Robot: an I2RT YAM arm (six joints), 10 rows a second.
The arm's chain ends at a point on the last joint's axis. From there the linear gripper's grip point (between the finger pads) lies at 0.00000 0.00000 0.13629 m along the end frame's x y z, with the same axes.
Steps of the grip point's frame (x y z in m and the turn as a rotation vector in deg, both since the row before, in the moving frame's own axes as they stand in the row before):
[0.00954 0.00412 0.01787 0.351 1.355 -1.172]
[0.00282 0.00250 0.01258 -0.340 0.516 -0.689]
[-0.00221 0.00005 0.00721 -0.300 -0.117 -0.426]
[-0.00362 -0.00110 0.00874 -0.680 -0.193 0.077]
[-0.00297 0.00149 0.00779 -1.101 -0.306 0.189]
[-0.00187 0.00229 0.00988 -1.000 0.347 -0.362]
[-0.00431 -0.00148 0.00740 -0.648 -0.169 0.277]
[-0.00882 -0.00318 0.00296 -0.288 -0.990 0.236]
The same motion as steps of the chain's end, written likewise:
[0.00633 0.00499 0.01791 0.351 1.355 -1.172]
[0.00159 0.00170 0.01259 -0.340 0.516 -0.689]
[-0.00193 -0.00066 0.00721 -0.300 -0.117 -0.426]
[-0.00316 -0.00272 0.00875 -0.680 -0.193 0.077]
[-0.00224 -0.00113 0.00782 -1.101 -0.306 0.189]
[-0.00270 -0.00009 0.00990 -1.000 0.347 -0.362]
[-0.00390 -0.00302 0.00741 -0.648 -0.169 0.277]
[-0.00646 -0.00386 0.00298 -0.288 -0.990 0.236]

